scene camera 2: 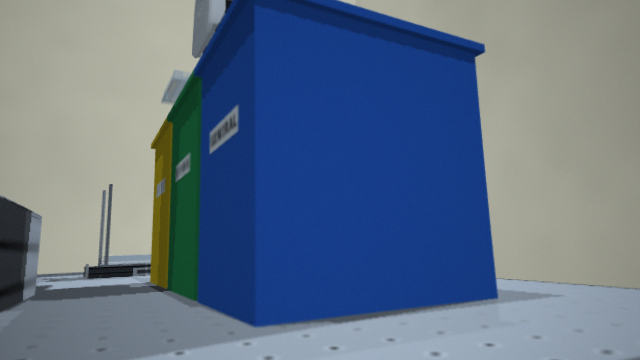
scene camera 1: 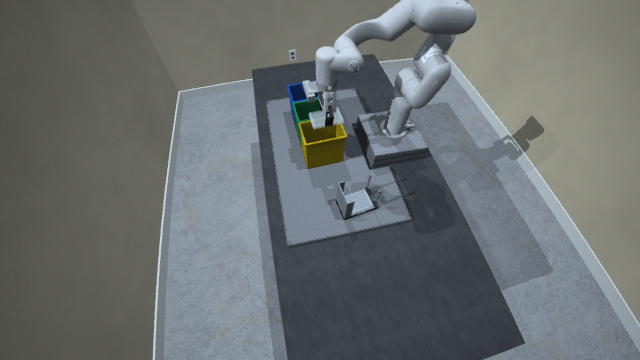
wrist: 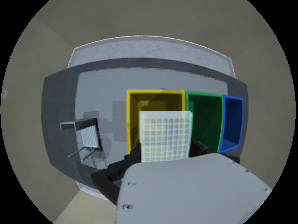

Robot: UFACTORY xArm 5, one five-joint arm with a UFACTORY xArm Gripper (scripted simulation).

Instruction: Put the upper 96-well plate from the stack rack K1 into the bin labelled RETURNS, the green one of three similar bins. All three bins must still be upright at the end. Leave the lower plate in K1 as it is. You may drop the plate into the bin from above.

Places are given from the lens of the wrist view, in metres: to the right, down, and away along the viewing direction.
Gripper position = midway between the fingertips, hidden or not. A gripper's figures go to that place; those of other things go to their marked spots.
my gripper (wrist: 166, 149): 0.03, 0.07, 0.14
96-well plate (wrist: 155, 126): 0.01, 0.02, 0.13
green bin (wrist: 207, 124): 0.21, 0.05, 0.26
blue bin (wrist: 233, 110): 0.34, 0.00, 0.24
yellow bin (wrist: 137, 100): -0.04, -0.04, 0.34
The marked spots on the blue bin and the green bin are 0.14 m apart.
